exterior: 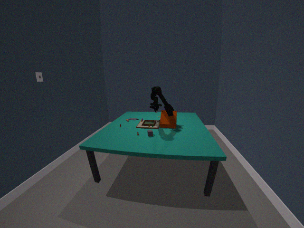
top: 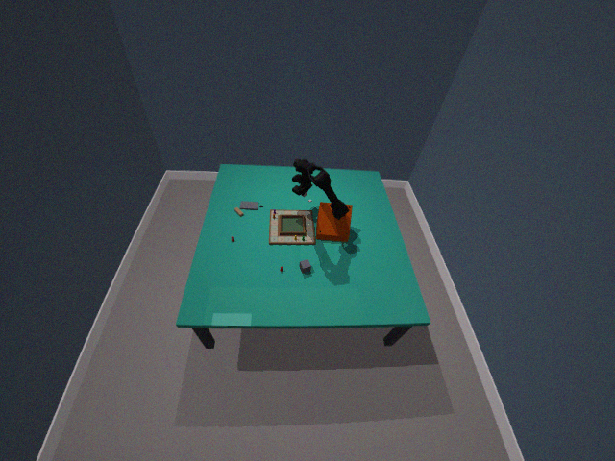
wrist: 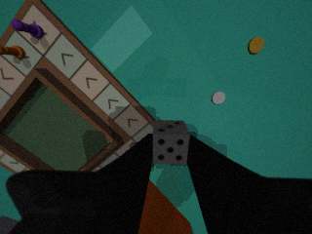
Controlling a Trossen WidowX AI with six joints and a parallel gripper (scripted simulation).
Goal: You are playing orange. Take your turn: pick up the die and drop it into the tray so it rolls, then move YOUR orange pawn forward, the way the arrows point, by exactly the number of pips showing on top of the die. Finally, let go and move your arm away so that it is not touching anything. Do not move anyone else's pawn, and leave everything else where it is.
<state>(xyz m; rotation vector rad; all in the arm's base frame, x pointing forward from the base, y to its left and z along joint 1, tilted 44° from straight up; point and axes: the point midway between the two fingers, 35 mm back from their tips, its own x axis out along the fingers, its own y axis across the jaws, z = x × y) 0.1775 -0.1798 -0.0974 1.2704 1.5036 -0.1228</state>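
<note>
My gripper tip is now 20 cm short of the orange pawn, 10 cm above it and 8 cm to the right of it. Also, from my gripper tip: dark green tray: 16 cm to the left, 12 cm below, 10 cm ahead; grey die: right at my gripper tip; purple pawn: 20 cm ahead, 10 cm below, 4 cm to the left.
</note>
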